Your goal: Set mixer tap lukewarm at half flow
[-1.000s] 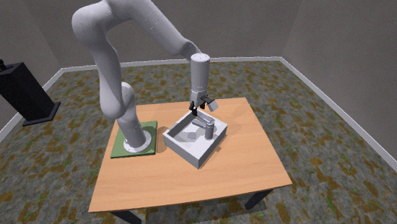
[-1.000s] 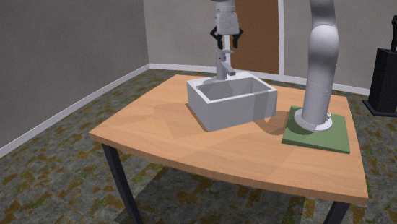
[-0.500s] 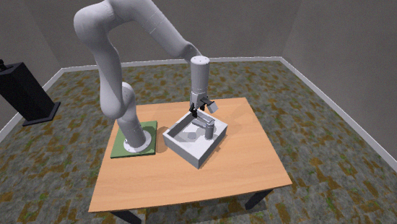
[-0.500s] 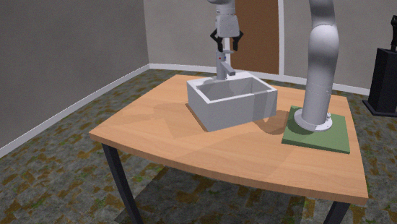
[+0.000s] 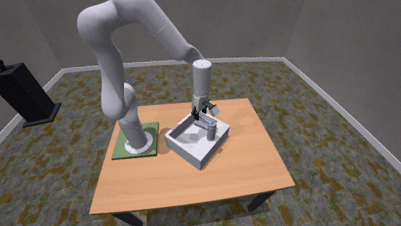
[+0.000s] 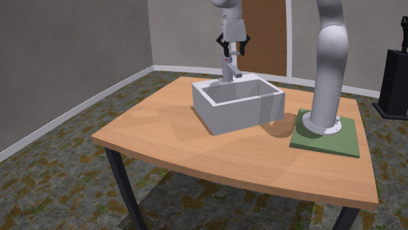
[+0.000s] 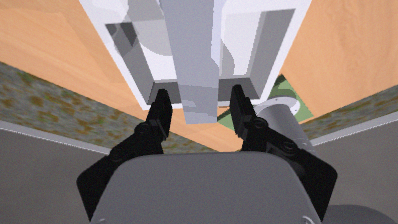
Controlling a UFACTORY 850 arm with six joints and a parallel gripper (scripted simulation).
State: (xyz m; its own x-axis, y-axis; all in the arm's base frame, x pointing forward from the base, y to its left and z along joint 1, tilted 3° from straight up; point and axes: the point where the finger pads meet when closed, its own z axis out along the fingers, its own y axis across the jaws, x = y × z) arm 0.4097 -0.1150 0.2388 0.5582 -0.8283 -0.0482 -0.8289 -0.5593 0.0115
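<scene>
My gripper is now 20 mm short of the lever, 30 mm to the left of it and 10 mm above it. Round my hand: grey sink basin 20 mm behind, 30 mm to the left, 240 mm below; then grey mixer tap 30 mm ahead, 50 mm to the right, 50 mm below.
</scene>
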